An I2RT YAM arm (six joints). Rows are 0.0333 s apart.
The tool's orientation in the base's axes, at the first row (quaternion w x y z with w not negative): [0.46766, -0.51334, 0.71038, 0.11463]
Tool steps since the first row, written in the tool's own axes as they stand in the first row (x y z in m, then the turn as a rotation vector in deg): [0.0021, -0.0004, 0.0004, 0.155, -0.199, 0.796]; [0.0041, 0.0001, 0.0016, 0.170, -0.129, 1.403]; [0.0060, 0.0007, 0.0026, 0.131, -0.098, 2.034]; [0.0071, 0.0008, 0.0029, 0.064, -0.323, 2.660]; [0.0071, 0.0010, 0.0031, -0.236, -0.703, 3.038]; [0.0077, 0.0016, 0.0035, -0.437, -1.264, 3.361]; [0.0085, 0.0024, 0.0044, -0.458, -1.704, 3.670]
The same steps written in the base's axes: [0.0005, -0.0012, -0.0017, 0.596, 0.327, -0.485]; [0.0006, -0.0015, -0.0041, 0.869, 0.739, -0.844]; [0.0006, -0.0017, -0.0063, 1.189, 1.183, -1.162]; [0.0007, -0.0022, -0.0074, 1.722, 1.526, -1.374]; [0.0006, -0.0020, -0.0075, 2.257, 1.786, -1.222]; [0.0003, -0.0018, -0.0084, 2.911, 1.868, -1.060]; [0.0001, -0.0014, -0.0098, 3.448, 1.884, -1.069]
